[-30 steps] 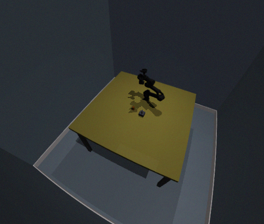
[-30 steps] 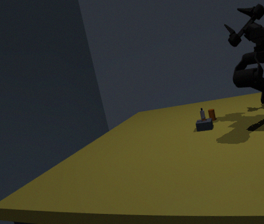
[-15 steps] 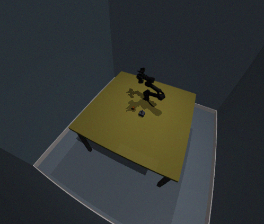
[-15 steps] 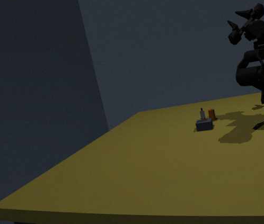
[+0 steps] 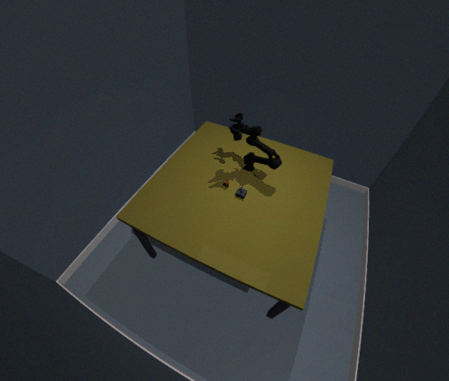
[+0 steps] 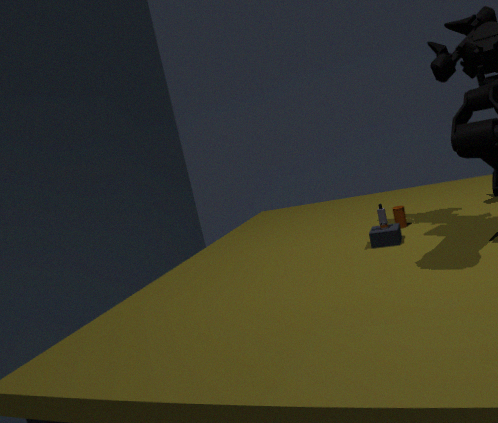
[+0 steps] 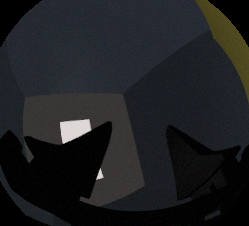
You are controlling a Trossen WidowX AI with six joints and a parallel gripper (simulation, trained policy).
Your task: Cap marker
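Now: gripper tip 16 cm short of the orange cap, 7 cm to the right of it and 42 cm above it. The rest, counted from my gripper tip: holder block 18 cm ahead, 20 cm to the left, 43 cm below; then marker 18 cm ahead, 20 cm to the left, 38 cm below.
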